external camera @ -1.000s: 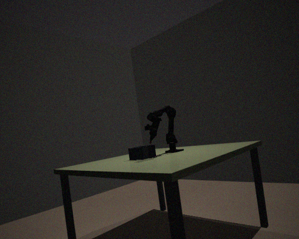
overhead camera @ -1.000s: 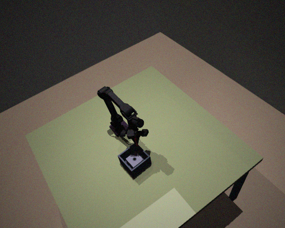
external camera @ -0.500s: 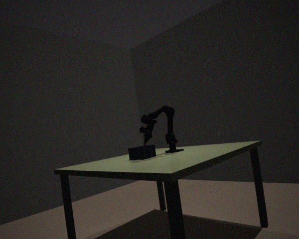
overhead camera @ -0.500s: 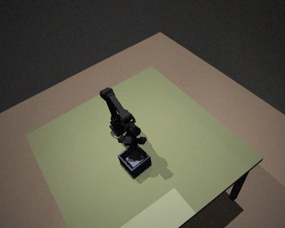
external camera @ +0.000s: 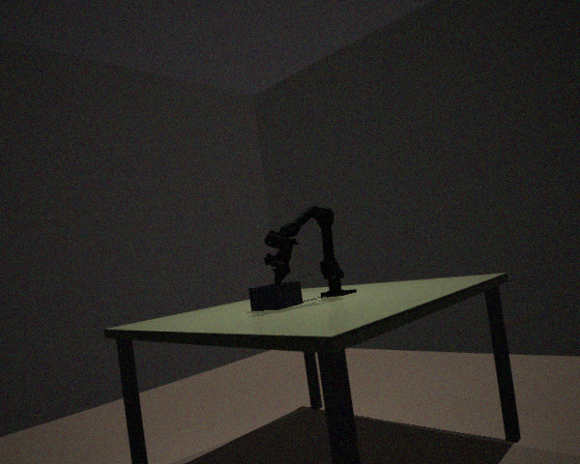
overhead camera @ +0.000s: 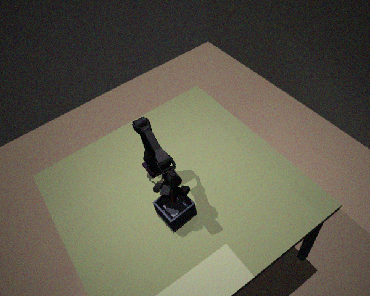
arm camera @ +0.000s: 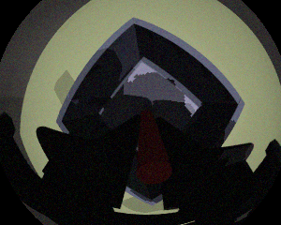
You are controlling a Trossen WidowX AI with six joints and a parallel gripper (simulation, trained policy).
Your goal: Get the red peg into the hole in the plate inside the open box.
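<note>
My gripper tip is now 20 mm below the red peg and 10 mm past it. Also, from my gripper tip: dark box (60 mm below, 10 mm ahead); then plate (40 mm below, 10 mm ahead).
</note>
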